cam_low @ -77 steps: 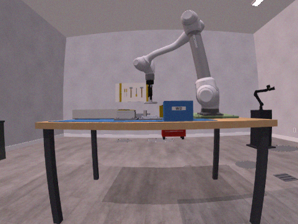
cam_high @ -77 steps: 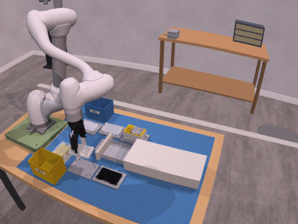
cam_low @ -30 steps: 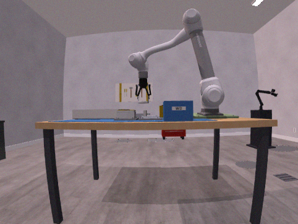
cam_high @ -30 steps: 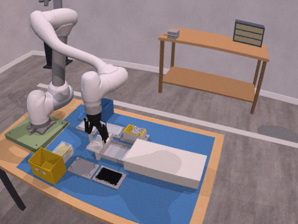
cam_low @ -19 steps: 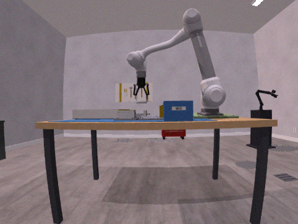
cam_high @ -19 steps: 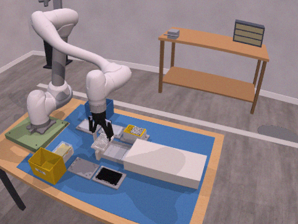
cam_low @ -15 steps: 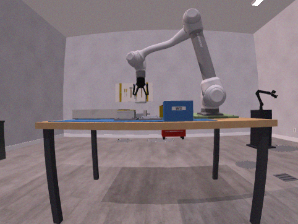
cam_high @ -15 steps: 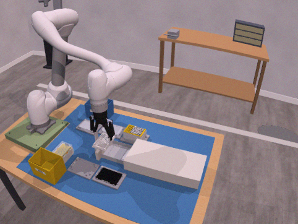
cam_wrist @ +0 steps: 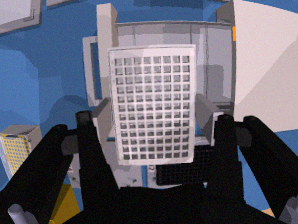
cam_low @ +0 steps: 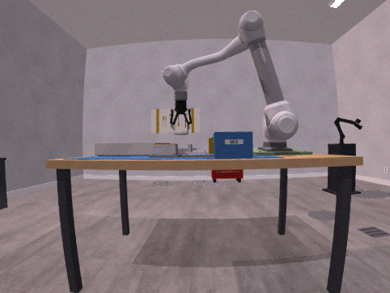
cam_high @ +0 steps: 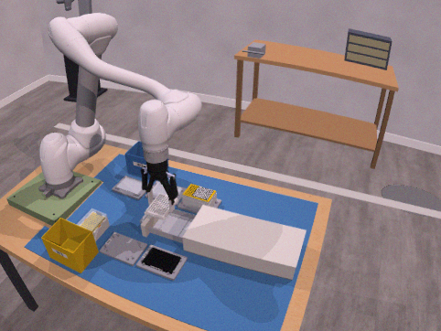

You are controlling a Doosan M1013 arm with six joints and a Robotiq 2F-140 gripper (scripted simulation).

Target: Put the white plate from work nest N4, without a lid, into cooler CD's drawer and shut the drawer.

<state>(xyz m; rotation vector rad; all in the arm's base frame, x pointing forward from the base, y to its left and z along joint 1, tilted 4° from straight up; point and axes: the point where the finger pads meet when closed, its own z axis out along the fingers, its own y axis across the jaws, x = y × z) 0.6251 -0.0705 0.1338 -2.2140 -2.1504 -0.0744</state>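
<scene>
Now: the drawer 140 mm below my hand, 60 mm ahead of it and 30 mm to the left of it. From my hand the other things lie so: cooler CD (190 mm ahead, 130 mm below, 30 mm to the left); black plate (160 mm to the right, 150 mm below, 60 mm ahead); white plate (20 mm below).
</scene>
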